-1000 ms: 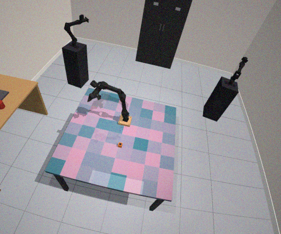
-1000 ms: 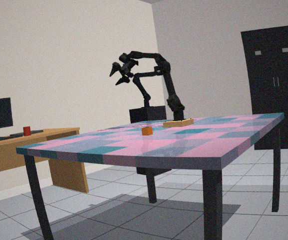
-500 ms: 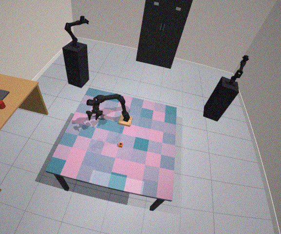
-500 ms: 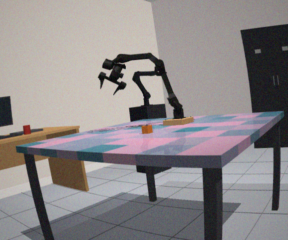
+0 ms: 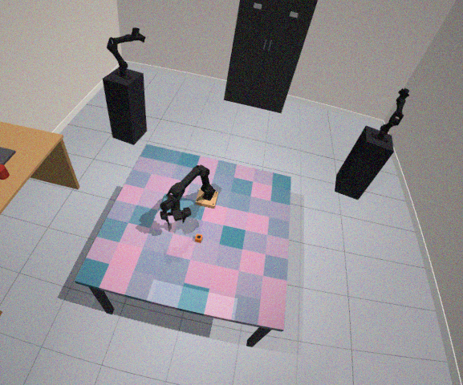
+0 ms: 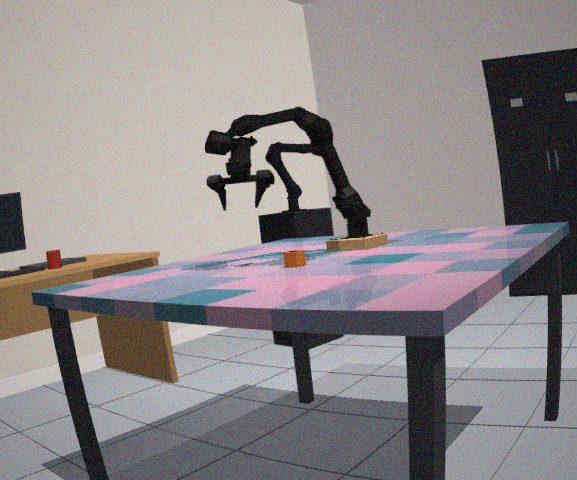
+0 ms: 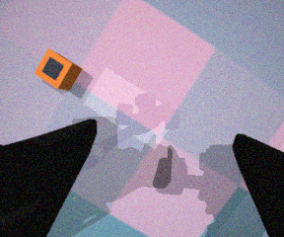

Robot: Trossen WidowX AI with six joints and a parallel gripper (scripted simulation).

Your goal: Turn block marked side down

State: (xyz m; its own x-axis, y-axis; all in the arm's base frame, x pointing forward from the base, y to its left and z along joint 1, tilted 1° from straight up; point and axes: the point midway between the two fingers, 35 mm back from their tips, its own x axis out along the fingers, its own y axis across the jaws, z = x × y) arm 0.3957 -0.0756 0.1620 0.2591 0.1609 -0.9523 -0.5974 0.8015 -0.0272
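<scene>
Now: gripper tip 4 cm past the orange block, 15 cm to the right of it and 14 cm above it.
</scene>
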